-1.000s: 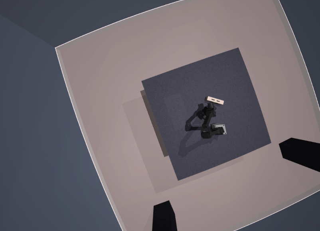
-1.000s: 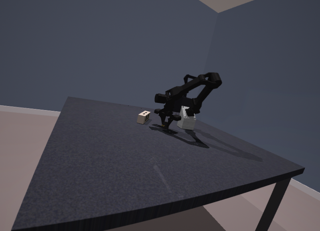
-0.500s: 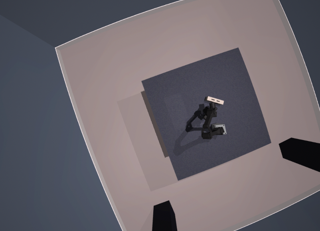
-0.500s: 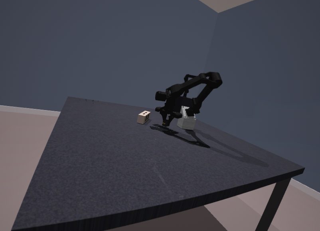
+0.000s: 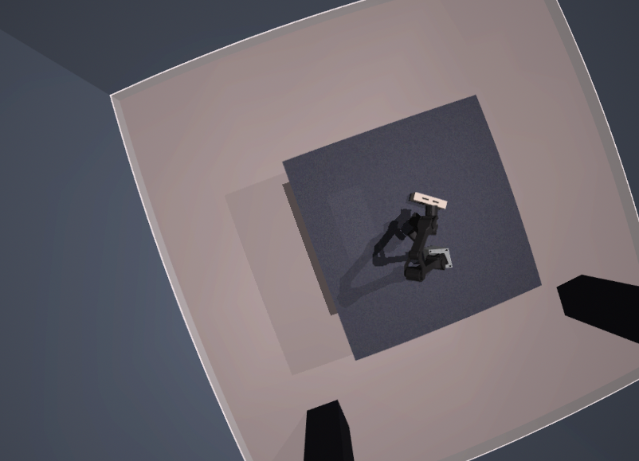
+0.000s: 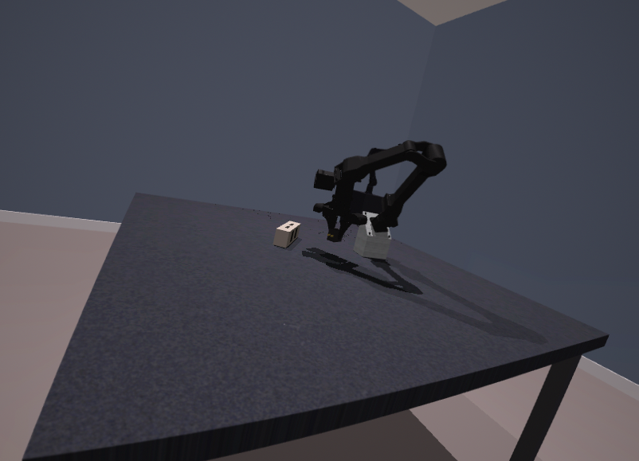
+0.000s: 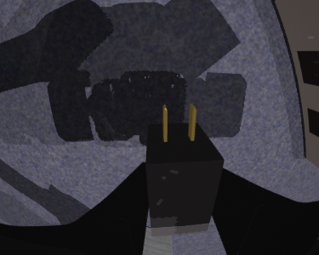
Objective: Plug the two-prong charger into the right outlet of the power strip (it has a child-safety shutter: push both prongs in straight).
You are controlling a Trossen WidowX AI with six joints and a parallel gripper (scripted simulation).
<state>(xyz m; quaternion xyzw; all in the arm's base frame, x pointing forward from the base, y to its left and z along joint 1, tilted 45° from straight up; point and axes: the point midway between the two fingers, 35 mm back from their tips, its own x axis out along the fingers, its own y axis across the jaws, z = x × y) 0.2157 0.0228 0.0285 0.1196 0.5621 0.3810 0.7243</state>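
My gripper tip is now 2 cm short of the black two-prong charger, 1 cm to the right of it and 1 cm below it.
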